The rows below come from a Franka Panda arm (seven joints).
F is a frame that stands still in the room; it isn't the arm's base.
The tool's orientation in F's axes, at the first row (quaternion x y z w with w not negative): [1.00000, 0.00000, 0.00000, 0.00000]
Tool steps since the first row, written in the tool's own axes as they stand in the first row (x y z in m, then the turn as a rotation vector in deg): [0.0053, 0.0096, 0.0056, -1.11, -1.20, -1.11]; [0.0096, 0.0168, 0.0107, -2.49, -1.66, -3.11]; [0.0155, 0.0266, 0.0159, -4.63, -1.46, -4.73]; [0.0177, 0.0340, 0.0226, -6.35, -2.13, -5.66]
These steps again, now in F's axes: [0.0053, -0.0096, -0.0056, -1.11, 1.20, 1.11]; [0.0096, -0.0168, -0.0107, -2.49, 1.66, 3.11]; [0.0155, -0.0266, -0.0159, -4.63, 1.46, 4.73]; [0.0177, -0.0340, -0.0226, -6.35, 2.13, 5.66]
